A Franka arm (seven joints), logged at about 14 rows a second.
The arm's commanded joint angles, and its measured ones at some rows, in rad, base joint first. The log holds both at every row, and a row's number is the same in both.
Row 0, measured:
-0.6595 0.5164 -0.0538 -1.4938 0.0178 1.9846 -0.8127
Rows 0 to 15, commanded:
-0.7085 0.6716 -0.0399 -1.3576 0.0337 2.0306 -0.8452
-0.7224 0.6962 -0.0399 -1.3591 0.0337 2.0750 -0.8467
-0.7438 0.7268 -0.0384 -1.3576 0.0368 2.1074 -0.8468
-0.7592 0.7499 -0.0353 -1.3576 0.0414 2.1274 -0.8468
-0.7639 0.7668 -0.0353 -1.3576 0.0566 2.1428 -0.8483
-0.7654 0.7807 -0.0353 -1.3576 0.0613 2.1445 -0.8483
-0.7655 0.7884 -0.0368 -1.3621 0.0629 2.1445 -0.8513
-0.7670 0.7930 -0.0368 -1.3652 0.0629 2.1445 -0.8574
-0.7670 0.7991 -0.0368 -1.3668 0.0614 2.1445 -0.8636
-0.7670 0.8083 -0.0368 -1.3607 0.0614 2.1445 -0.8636
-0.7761 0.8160 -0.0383 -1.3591 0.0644 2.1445 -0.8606
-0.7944 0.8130 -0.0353 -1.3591 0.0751 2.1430 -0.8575
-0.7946 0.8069 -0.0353 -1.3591 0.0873 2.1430 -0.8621
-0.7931 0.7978 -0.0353 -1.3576 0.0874 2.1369 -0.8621
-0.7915 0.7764 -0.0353 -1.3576 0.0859 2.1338 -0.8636
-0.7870 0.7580 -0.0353 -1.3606 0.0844 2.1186 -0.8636
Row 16, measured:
-0.7798 0.7933 -0.0486 -1.3720 0.0667 2.1500 -0.8404
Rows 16 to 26, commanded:
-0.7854 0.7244 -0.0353 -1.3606 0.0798 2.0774 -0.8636
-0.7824 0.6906 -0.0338 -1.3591 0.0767 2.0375 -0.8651
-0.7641 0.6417 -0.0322 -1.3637 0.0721 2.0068 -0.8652
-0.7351 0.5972 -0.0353 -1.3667 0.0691 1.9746 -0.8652
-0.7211 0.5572 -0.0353 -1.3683 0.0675 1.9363 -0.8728
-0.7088 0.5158 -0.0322 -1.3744 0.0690 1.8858 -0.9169
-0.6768 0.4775 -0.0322 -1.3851 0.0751 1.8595 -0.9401
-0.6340 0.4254 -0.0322 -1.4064 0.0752 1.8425 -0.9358
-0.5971 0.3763 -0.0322 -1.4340 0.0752 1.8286 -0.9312
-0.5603 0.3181 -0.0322 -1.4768 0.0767 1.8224 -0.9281
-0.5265 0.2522 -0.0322 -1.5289 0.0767 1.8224 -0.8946
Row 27, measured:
-0.5822 0.3925 -0.0222 -1.3879 0.0679 1.8194 -0.9050
